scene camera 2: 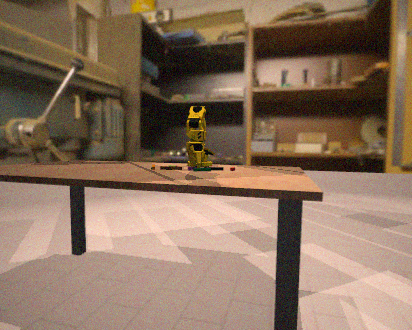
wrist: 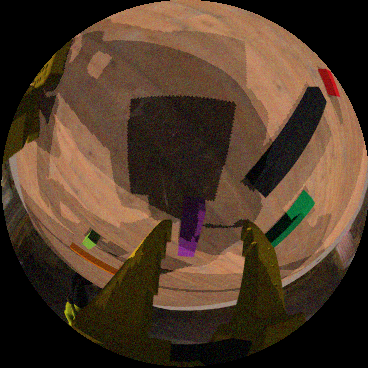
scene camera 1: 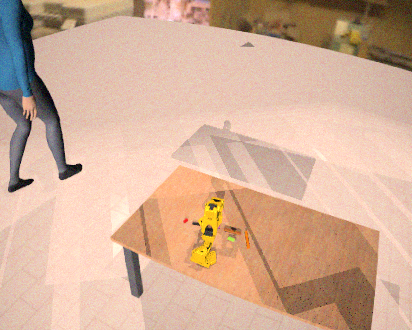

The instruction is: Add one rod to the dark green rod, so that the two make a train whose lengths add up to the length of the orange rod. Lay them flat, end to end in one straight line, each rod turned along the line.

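Places are measured from the arm's base along level axes (x back, y down, z right), in metres.
Where they show: hand at its tool point: (scene camera 2: 193, 167) (wrist: 171, 227); arm's base at its link origin: (wrist: 42, 95) (scene camera 1: 205, 254).
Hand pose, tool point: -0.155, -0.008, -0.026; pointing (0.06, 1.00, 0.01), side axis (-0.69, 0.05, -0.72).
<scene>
Each offset is from my tool point to the top centre of the thing, as dx, dy, dz. Level surfaces: height alone.
The dark green rod {-0.054, -0.002, -0.051} (wrist: 302, 203) (scene camera 2: 202, 169) lies flat and slanted at the right in the wrist view, partly in shadow. A purple rod {-0.010, -0.002, -0.004} (wrist: 192, 227) (scene camera 2: 190, 169) lies flat, apart from it and at an angle to it. The orange rod {-0.010, -0.002, +0.156} (wrist: 93, 258) (scene camera 1: 247, 239) lies flat; in the wrist view the left jaw hides part of it. My gripper (wrist: 206, 223) is open, with a V-shaped gap between the jaws. The purple rod shows beyond the tips, nearer the left jaw, and neither jaw presses on it. The right jaw's tip shows beside the dark green rod's near end.
A black rod {+0.005, -0.002, -0.078} (wrist: 289, 142) (scene camera 1: 196, 223) lies beyond the dark green rod, with a red rod {+0.016, -0.002, -0.146} (wrist: 329, 82) (scene camera 1: 185, 220) past it. A light green rod {+0.021, -0.002, +0.090} (wrist: 90, 239) (scene camera 1: 231, 239) lies near the orange rod. A brown rod {-0.027, -0.002, +0.077} (scene camera 1: 232, 230) lies beside them. The table {dy +0.008} (scene camera 1: 170, 200) bears the arm.
</scene>
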